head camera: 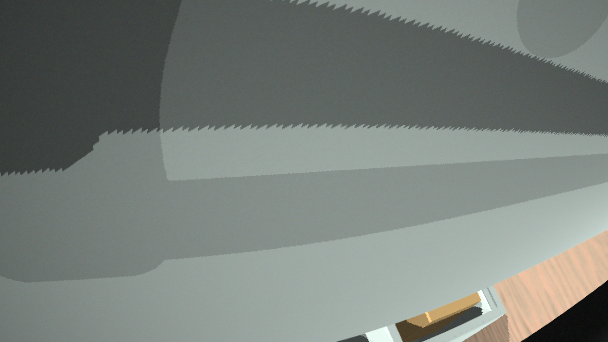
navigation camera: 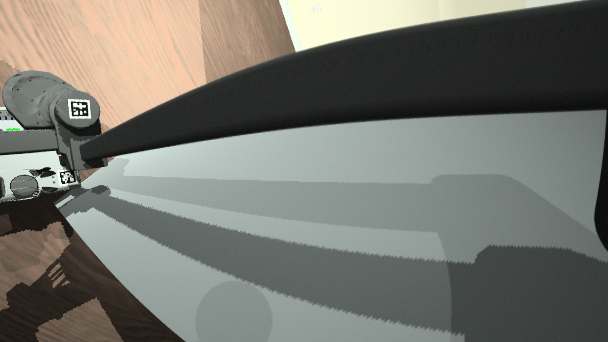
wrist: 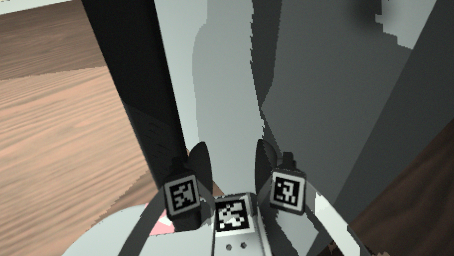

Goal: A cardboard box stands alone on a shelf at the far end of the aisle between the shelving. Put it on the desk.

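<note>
My gripper is open in the wrist view, with its two dark fingertips apart and no object between them. It hangs over or close in front of a large pale grey surface that is crossed by shadows. I cannot tell whether this surface belongs to the desk or the shelving. A tan piece shows inside a white and grey frame at the bottom right of the head view; I cannot tell what it is. The cardboard box on its shelf cannot be made out in these views.
A thick black edge runs along the grey surface, close to the gripper's left in the wrist view. Wood floor lies beyond it. A cream wall shows at the top. My wrist joint is at the left of the navigation view.
</note>
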